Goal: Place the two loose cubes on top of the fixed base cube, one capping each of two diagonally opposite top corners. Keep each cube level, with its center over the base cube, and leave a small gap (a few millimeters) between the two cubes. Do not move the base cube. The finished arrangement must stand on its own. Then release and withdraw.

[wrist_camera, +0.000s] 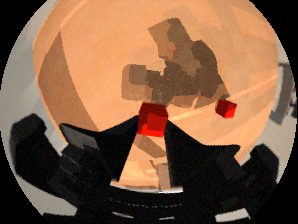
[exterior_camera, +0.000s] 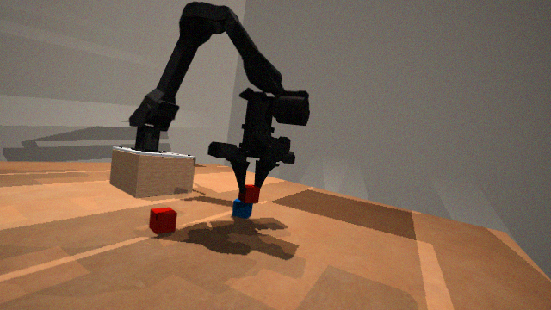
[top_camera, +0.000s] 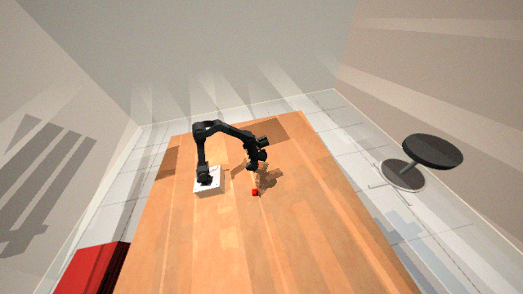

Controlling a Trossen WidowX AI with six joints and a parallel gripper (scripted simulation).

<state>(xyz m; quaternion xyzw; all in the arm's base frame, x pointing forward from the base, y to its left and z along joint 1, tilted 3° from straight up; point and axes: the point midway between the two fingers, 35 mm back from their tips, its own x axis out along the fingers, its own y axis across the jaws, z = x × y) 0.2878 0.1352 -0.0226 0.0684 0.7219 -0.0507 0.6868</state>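
Right now the blue cube is 4 cm below my gripper tip and 2 cm behind it.
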